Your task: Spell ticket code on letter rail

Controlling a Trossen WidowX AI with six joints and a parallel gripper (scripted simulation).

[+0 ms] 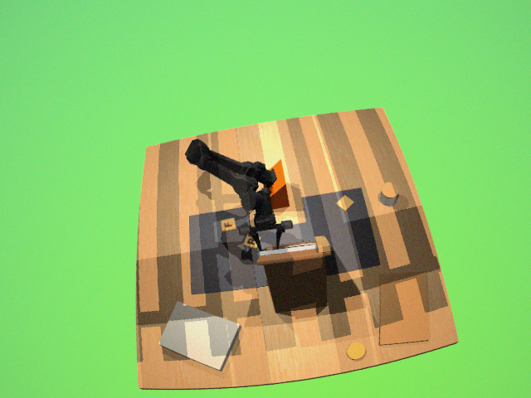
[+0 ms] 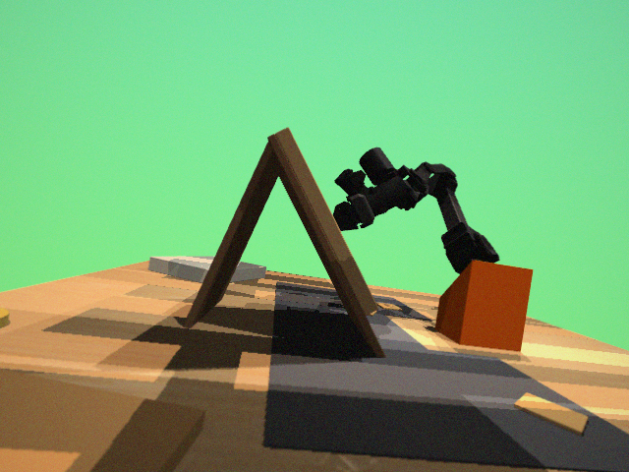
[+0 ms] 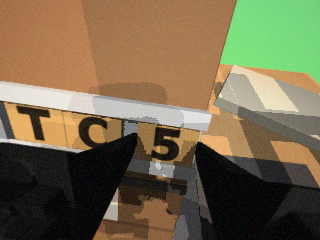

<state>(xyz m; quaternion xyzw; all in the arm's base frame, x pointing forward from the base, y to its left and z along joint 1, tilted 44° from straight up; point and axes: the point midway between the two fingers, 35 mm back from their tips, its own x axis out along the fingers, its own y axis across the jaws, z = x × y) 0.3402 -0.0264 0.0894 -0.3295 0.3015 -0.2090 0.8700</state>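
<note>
Right now the white ticket is 40 mm behind my gripper tip, 100 mm to the left of it and 80 mm below it. The rest, counted from my gripper tip: dark mat: 160 mm behind, 60 mm to the left, 170 mm below; then flat tan slab: 340 mm ahead, 440 mm to the left, 160 mm below.
</note>
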